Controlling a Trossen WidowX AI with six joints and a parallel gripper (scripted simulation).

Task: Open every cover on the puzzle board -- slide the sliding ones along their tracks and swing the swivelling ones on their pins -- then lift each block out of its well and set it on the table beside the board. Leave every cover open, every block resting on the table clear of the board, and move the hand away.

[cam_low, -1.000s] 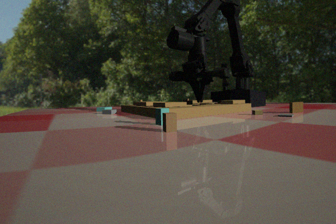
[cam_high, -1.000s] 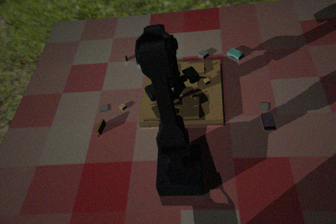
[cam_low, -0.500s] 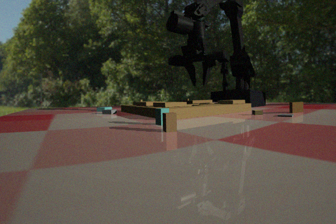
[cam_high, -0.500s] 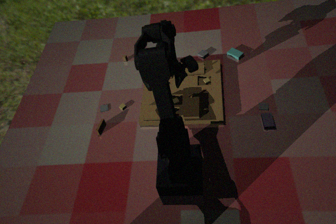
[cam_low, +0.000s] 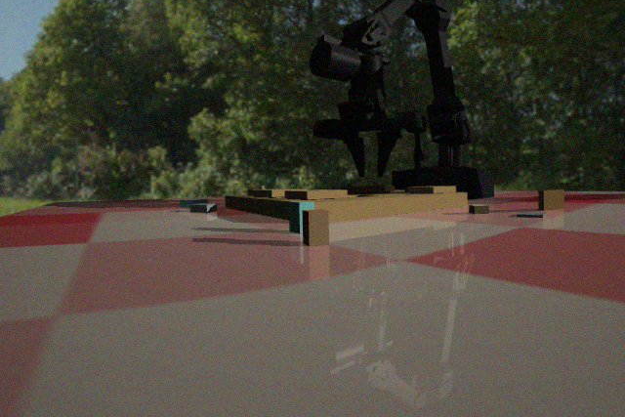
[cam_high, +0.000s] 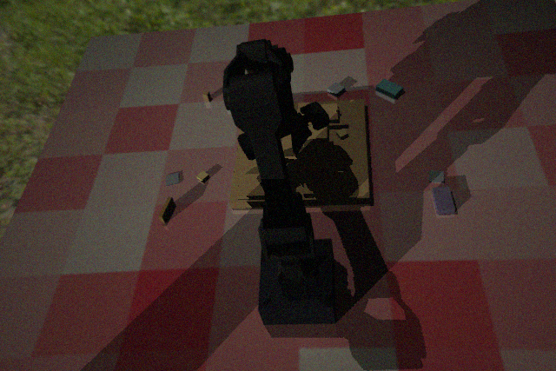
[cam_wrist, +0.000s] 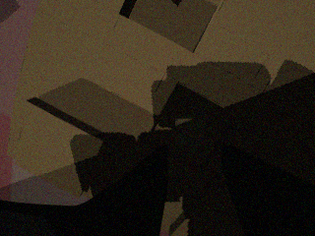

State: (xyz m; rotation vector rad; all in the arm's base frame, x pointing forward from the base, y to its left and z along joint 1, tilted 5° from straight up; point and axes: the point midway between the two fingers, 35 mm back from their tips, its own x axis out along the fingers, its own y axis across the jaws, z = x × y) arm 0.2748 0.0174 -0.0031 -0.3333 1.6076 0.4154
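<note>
My gripper tip is 4 cm short of the tan puzzle board and 3 cm above it. The rest, counted from my gripper tip: brown slab (9 cm behind, 27 cm to the left, 4 cm below); then teal cube (24 cm ahead, 16 cm to the left, 4 cm below); then purple block (11 cm behind, 31 cm to the right, 4 cm below).
</note>
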